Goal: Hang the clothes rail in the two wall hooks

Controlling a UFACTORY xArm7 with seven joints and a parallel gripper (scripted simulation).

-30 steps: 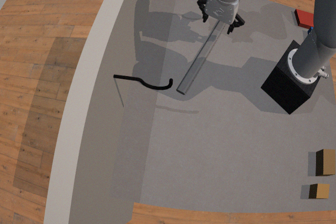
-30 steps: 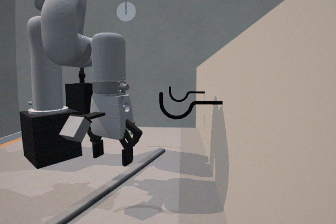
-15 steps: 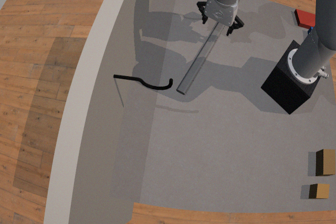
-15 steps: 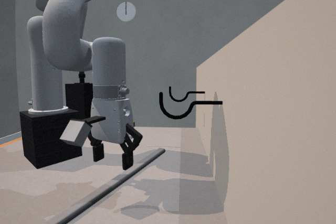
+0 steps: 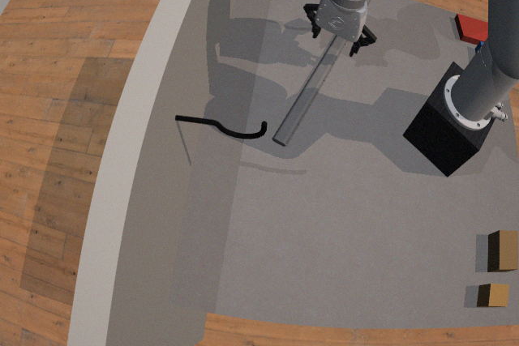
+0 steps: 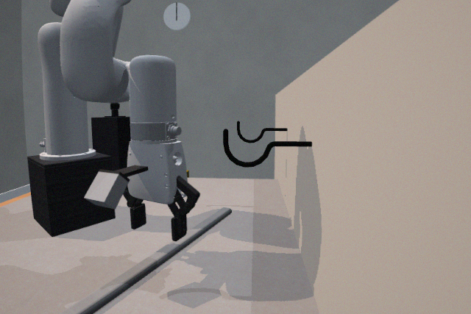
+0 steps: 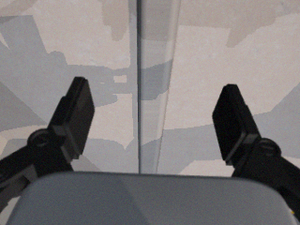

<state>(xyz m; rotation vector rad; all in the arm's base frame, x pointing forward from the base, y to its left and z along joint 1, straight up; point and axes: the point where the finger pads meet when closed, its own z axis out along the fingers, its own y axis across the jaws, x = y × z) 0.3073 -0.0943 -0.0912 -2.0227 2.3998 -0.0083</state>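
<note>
My gripper is now 6 cm above the clothes rail. Also, from my hand: red box 40 cm behind, 31 cm to the right, 5 cm below; beige wall 27 cm below, 24 cm ahead, 21 cm to the left.
</note>
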